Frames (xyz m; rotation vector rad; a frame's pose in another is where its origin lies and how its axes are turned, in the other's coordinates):
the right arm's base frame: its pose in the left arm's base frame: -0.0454 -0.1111 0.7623 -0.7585 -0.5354 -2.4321
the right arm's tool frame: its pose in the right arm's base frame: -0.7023 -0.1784 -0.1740 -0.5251 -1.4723 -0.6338
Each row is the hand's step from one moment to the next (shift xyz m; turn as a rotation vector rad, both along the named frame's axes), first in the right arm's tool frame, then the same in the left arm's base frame.
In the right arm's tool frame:
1: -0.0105 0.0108 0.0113 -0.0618 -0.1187 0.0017
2: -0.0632 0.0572 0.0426 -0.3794 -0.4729 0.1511
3: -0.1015 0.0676 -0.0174 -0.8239 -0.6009 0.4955
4: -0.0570 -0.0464 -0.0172 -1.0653 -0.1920 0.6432
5: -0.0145 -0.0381 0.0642 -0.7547 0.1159 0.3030
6: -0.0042 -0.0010 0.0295 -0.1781 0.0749 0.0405
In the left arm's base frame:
1: 0.0065 -0.0171 -0.0044 -0.0188 0.0589 -0.1187
2: 0.0157 -0.0909 -0.0239 0.0113 0.1259 -0.6119
3: -0.0543 -0.1066 -0.0293 0.1728 -0.1035 -1.1157
4: -0.0359 0.0087 -0.0658 0.2154 -0.5981 -1.0869
5: 0.0552 0.0070 -0.0518 0.0059 -0.5876 -0.5740
6: 0.0260 -0.0085 -0.0119 -0.0283 -0.1691 -0.0979

